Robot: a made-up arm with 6 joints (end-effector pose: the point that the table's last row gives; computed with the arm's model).
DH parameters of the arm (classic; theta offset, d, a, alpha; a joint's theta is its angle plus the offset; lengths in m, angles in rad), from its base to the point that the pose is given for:
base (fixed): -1.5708 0 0.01 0
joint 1: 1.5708 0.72 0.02 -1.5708
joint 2: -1.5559 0 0.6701 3.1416
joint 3: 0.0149 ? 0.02 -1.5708
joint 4: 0 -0.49 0.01 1.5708
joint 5: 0 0.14 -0.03 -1.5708
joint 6: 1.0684 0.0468 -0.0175 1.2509
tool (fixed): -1.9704 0.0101 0 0
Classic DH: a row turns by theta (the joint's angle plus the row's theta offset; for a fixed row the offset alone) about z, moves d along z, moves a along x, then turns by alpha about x.
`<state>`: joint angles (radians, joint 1 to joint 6).
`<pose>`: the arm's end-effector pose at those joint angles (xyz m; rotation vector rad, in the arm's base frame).
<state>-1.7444 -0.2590 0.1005 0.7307 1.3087 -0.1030</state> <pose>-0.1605 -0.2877 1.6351 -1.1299 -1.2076 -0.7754</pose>
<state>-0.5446 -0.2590 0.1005 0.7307 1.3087 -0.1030</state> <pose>0.2006 -0.2603 1.6351 -0.2427 -1.5815 0.1512</pose>
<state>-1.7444 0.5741 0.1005 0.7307 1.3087 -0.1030</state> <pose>-0.2616 -0.8640 1.1273 -0.3999 -0.8570 -1.2170</pose>
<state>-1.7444 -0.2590 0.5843 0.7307 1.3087 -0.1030</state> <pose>-0.1304 -0.1163 1.8108 -1.5324 -1.3595 -0.4414</pose>
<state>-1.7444 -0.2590 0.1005 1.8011 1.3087 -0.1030</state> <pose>-0.0156 -0.2794 1.7233 -1.3598 -0.1030 -0.4621</pose>
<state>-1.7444 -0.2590 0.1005 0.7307 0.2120 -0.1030</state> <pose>-0.1404 -0.2301 1.6242 -0.7393 -0.6808 -1.8615</pose>
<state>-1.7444 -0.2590 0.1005 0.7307 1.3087 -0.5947</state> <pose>-0.1613 -0.2973 1.6344 -0.6074 -1.2422 -0.6753</pose>
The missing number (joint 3, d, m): -0.04
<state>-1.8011 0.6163 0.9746 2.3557 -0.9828 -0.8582</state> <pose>-0.0143 -0.8025 1.5125 1.6631 0.0819 2.4258</pose>
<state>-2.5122 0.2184 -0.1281 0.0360 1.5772 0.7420</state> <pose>-0.5912 -0.2969 1.1864 -2.0248 -0.7408 -2.1598</pose>
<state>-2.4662 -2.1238 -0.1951 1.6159 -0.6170 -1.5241</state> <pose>0.6938 0.4887 0.7139 1.7809 2.3153 1.0582</pose>
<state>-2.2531 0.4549 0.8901 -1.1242 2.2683 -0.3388</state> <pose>-0.5707 -0.6739 1.4358 1.5117 2.4371 -0.2419</pose>
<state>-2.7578 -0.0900 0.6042 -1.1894 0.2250 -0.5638</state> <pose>-0.3691 -0.1801 1.5681 0.1589 -2.6684 -0.9131</pose>
